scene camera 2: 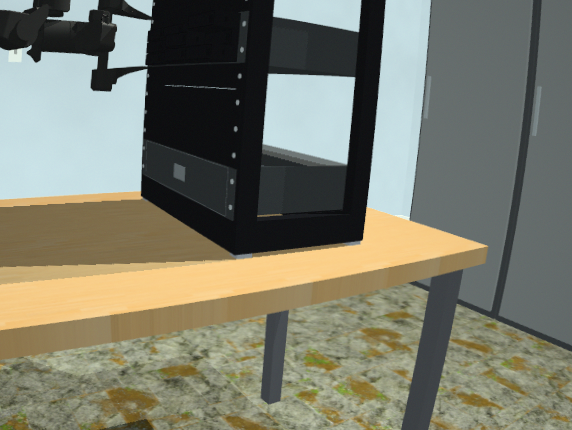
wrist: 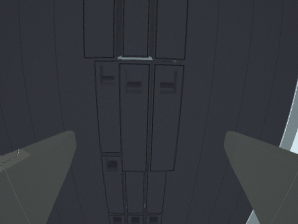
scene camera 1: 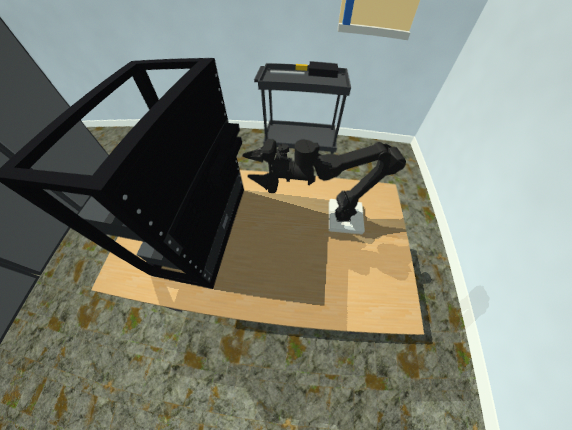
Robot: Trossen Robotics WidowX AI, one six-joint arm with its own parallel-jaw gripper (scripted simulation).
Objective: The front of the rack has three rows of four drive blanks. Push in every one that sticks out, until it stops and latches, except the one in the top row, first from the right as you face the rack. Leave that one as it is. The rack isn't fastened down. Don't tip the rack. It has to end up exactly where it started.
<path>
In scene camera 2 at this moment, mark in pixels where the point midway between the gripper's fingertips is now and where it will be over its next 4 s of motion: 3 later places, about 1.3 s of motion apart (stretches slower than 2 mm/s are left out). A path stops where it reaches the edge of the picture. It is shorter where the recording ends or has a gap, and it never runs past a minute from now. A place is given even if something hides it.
My gripper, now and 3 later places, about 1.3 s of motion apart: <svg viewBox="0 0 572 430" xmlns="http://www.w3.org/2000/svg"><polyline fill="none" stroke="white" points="149,43 170,54 176,55 183,56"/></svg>
</path>
